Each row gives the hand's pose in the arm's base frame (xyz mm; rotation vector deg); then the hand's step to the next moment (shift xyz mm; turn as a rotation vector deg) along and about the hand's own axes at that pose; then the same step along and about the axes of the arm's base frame.
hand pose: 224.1 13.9 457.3 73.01 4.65 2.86
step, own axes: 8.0 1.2 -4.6 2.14 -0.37 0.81
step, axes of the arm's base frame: 7.6 5.4 -0.5 2.20 -0.70 -0.19
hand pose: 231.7 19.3 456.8 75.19 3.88 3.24
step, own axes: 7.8 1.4 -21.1 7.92 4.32 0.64
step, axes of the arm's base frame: 6.0 21.3 -4.1 7.93 1.12 4.20
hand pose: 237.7 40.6 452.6 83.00 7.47 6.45
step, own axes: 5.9 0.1 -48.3 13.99 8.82 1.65
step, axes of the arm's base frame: -1.7 48.3 -5.7 14.09 1.61 8.66
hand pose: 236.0 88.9 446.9 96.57 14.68 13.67
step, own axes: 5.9 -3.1 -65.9 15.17 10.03 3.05
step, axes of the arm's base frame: -14.5 64.4 5.4 15.68 0.49 9.69
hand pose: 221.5 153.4 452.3 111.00 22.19 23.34
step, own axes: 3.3 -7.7 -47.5 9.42 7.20 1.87
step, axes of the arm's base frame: -19.1 42.9 11.0 9.81 -0.04 6.92
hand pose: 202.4 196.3 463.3 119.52 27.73 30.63
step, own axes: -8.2 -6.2 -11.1 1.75 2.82 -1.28
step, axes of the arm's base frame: -13.7 6.4 -1.2 1.14 0.32 3.35
